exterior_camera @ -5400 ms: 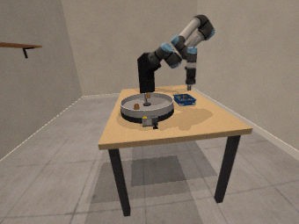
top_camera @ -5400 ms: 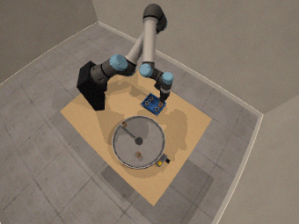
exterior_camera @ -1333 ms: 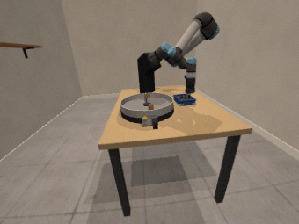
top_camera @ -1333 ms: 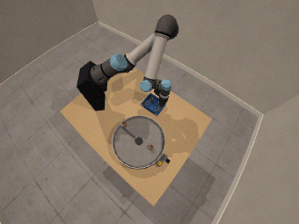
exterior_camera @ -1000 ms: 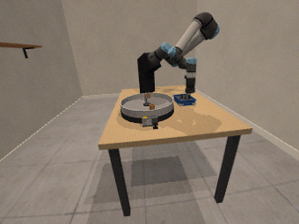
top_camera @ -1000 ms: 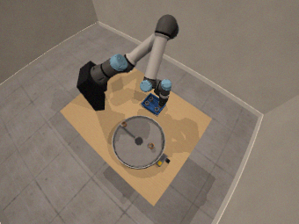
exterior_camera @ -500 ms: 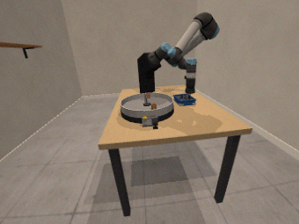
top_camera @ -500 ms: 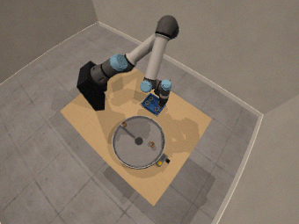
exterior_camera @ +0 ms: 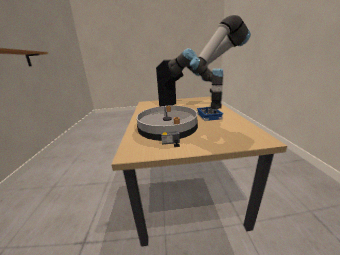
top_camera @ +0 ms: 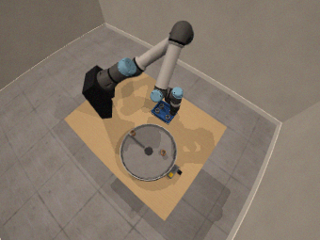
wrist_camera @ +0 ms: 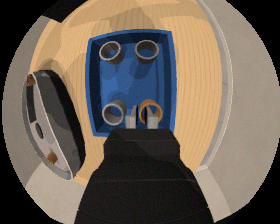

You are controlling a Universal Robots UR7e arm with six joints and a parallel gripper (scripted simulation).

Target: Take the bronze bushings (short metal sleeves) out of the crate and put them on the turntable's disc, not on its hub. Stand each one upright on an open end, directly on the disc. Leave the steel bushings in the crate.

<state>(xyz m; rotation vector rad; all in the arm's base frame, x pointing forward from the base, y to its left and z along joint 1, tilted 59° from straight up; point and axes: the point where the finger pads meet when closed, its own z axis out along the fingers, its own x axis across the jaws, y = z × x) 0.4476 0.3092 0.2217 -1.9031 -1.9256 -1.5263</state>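
Right now my hand is 4 cm to the left of the blue crate, 4 cm past it and 2 cm above it. The rest, counted from my hand: grey turntable disc 33 cm to the right, 18 cm ahead, 1 cm above.
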